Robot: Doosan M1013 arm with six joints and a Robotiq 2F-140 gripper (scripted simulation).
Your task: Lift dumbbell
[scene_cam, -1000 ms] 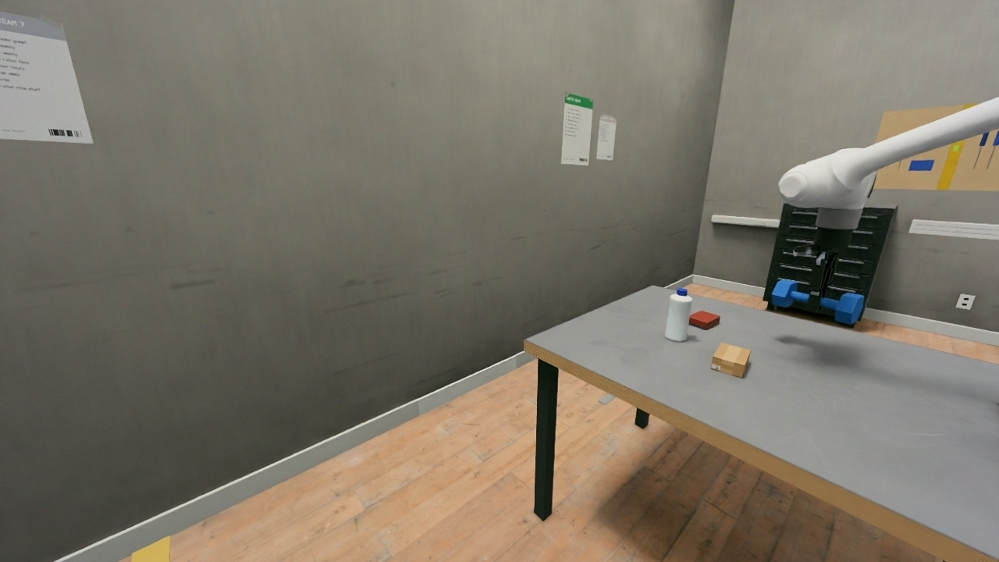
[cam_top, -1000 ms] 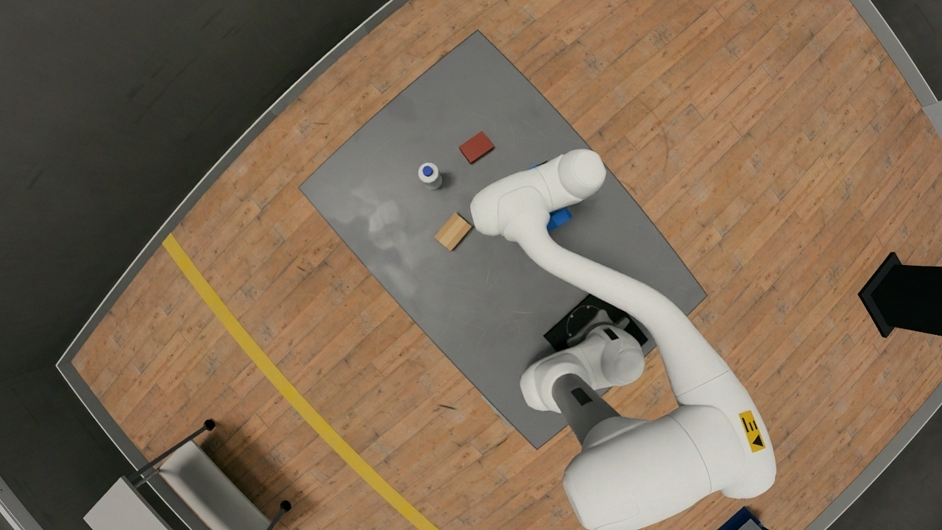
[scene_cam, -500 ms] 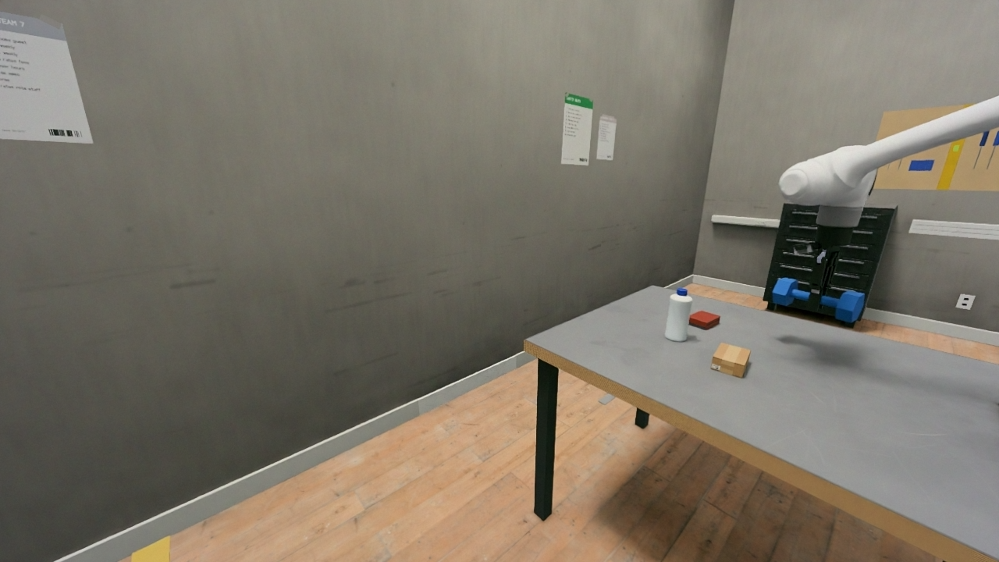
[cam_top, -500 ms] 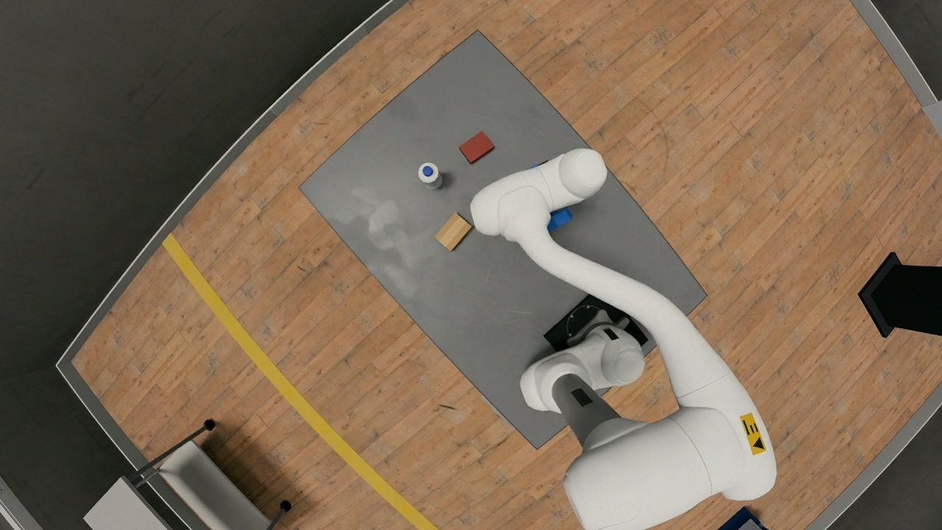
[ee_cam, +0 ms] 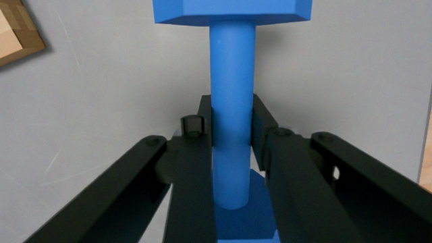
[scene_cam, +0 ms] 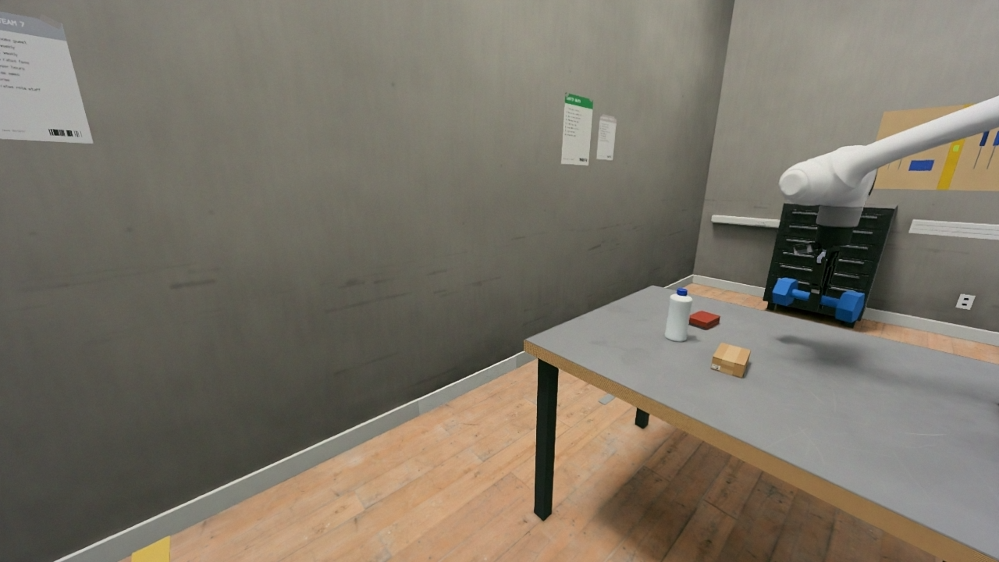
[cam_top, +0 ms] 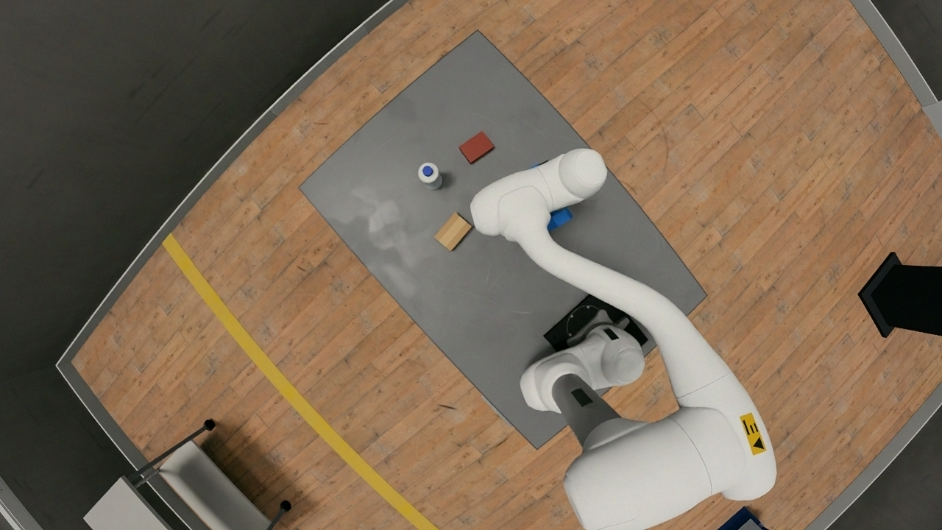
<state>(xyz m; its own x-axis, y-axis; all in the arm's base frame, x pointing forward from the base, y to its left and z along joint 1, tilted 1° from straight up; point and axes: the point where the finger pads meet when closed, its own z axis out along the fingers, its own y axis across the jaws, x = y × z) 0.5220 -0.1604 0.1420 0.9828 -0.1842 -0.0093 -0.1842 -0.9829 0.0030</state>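
Now: hand right at the blue dumbbell.
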